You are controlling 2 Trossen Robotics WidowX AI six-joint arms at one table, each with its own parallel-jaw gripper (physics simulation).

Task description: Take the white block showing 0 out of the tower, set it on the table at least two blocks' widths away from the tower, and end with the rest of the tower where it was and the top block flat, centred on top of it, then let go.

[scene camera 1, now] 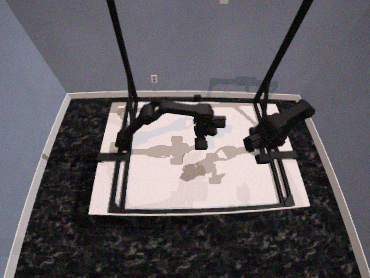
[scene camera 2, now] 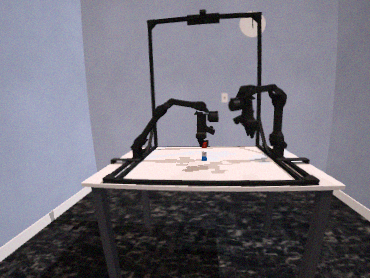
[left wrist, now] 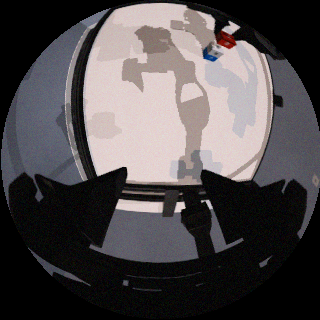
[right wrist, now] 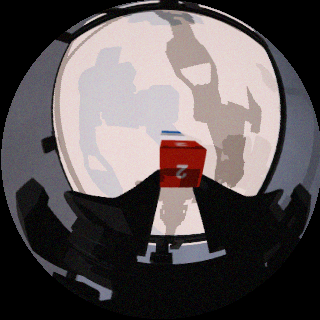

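Pixels of known places: left gripper, between the fingertips: (scene camera 1: 254, 152) (scene camera 2: 250, 137) (left wrist: 164, 172); right gripper, between the fingertips: (scene camera 1: 198, 140) (scene camera 2: 201, 146) (right wrist: 176, 173); left arm's base, origin of its link: (scene camera 1: 272, 144) (scene camera 2: 277, 156) (left wrist: 189, 194); right arm's base, origin of its link: (scene camera 1: 124, 145) (scene camera 2: 138, 156) (right wrist: 162, 240).
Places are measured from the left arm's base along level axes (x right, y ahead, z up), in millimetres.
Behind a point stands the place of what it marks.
Observation:
The red block (scene camera 2: 204, 144) @[z 88, x -22, y 465 mm] (left wrist: 226, 39) (right wrist: 182, 160) @[z 95, x -6, y 460 mm], showing 2, is held level between the fingers of my right gripper (scene camera 1: 201, 143) @[z 71, x -6, y 486 mm] (scene camera 2: 203, 140) @[z 71, x -6, y 486 mm] (right wrist: 176, 173) @[z 71, x -6, y 486 mm], which is shut on it. It hangs a little above the white block (scene camera 2: 204, 153) @[z 29, x -19, y 466 mm] (left wrist: 215, 48) @[z 39, x -9, y 457 mm] (right wrist: 175, 137) @[z 38, x -6, y 454 mm], with a gap showing in scene camera 2. The white block stands on the blue block (scene camera 2: 204, 158) @[z -4, x -18, y 466 mm] (left wrist: 210, 55) @[z 6, x -7, y 452 mm] (right wrist: 171, 132), which rests on the table. The white block's digit is not readable. My left gripper (scene camera 2: 250, 134) @[z 150, x -119, y 211 mm] (left wrist: 164, 172) @[z 150, x -119, y 211 mm] is open and empty, high at the right of scene camera 2, apart from the tower.
The white table (scene camera 1: 160, 192) @[z -19, x -271, y 693 mm] (scene camera 2: 150, 175) @[z -19, x -269, y 745 mm] carries a black rail frame (scene camera 1: 200, 207) @[z 1, x -361, y 488 mm] (scene camera 2: 210, 182) @[z -2, x -378, y 438 mm] round its edges, with upright posts at both sides. Shadows of both arms lie across the table top. In scene camera 1 my right arm hides the blocks.

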